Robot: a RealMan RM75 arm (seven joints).
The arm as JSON. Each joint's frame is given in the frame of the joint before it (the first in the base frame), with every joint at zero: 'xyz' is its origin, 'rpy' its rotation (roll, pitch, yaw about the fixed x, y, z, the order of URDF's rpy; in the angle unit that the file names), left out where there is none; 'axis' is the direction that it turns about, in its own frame. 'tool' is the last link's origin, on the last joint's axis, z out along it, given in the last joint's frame.
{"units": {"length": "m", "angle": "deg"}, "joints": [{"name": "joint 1", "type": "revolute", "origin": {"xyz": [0.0, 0.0, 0.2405], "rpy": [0.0, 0.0, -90.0]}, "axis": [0.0, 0.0, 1.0]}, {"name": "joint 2", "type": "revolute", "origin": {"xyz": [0.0, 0.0, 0.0], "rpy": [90.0, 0.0, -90.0]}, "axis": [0.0, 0.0, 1.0]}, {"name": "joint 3", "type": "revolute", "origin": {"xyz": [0.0, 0.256, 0.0], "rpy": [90.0, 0.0, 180.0]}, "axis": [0.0, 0.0, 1.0]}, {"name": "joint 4", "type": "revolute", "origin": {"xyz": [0.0, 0.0, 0.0], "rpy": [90.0, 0.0, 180.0]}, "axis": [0.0, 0.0, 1.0]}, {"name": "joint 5", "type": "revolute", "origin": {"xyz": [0.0, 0.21, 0.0], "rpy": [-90.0, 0.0, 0.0]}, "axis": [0.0, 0.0, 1.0]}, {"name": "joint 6", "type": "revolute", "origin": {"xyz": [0.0, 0.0, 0.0], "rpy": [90.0, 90.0, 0.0]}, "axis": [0.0, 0.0, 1.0]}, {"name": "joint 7", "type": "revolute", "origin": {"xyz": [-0.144, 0.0, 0.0], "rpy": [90.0, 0.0, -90.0]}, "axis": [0.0, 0.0, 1.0]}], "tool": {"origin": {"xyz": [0.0, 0.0, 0.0]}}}
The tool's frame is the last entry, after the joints.
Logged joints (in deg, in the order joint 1, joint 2, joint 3, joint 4, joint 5, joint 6, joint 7), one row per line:
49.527, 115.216, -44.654, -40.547, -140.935, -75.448, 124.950
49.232, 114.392, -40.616, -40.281, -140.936, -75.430, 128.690
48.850, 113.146, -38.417, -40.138, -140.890, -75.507, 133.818
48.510, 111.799, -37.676, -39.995, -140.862, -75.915, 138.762
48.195, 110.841, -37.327, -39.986, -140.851, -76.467, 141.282
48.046, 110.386, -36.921, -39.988, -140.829, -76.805, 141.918
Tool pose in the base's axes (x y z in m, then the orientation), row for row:
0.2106, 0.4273, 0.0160, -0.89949, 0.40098, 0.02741, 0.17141
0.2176, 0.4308, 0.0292, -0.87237, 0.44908, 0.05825, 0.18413
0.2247, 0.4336, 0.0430, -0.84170, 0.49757, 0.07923, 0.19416
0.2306, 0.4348, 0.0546, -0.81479, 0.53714, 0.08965, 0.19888
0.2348, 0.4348, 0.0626, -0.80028, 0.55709, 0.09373, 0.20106
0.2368, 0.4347, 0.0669, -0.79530, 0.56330, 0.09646, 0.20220
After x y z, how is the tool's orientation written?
As a quaternion, x y z w.
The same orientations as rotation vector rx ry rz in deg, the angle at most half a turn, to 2 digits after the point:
-146.32, 65.23, 4.46
-140.92, 72.54, 9.41
-135.23, 79.94, 12.73
-130.58, 86.08, 14.37
-128.10, 89.17, 15.00
-127.23, 90.11, 15.43

